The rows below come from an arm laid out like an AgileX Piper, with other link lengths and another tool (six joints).
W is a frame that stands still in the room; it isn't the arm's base.
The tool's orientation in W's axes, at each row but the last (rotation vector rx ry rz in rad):
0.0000, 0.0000, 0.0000
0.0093, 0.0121, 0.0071
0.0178, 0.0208, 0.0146
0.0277, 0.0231, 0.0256
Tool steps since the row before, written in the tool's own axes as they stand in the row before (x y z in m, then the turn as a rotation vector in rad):
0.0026, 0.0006, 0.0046, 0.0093, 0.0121, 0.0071
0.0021, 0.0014, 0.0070, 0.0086, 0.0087, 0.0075
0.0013, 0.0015, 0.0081, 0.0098, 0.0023, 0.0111
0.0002, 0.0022, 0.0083, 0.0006, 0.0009, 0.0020
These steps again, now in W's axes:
0.0026, 0.0006, 0.0046, 0.0093, 0.0121, 0.0071
0.0022, 0.0014, 0.0070, 0.0086, 0.0087, 0.0075
0.0014, 0.0014, 0.0081, 0.0100, 0.0022, 0.0109
0.0003, 0.0020, 0.0084, 0.0006, 0.0009, 0.0020

